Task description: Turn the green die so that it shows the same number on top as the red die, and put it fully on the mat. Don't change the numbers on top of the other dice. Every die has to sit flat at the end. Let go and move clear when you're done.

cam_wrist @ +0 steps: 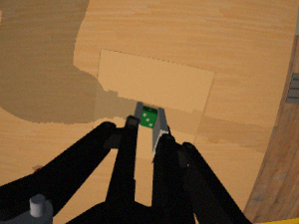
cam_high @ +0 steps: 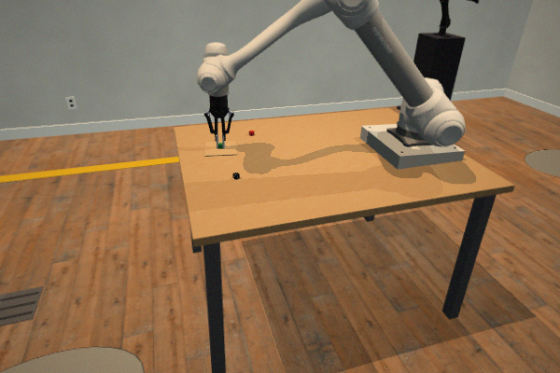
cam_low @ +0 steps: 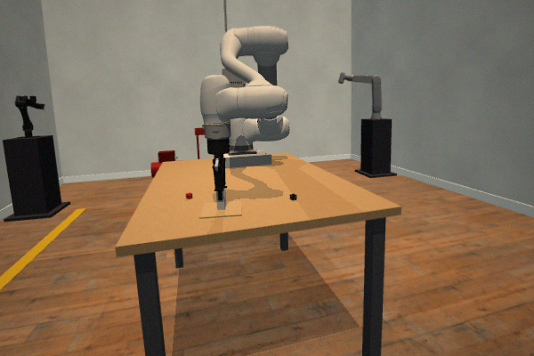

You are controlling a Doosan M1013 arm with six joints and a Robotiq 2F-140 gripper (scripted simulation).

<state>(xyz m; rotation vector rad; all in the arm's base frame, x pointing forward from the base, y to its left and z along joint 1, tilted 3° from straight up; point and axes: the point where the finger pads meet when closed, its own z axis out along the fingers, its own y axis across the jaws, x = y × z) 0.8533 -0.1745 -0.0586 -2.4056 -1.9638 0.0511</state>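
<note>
My gripper is now 2 cm above the green die. Round my hand: black die 27 cm to the left, 3 cm below, 3 cm behind; tan mat 4 cm below; red die 16 cm behind, 12 cm to the right, 3 cm below.
</note>
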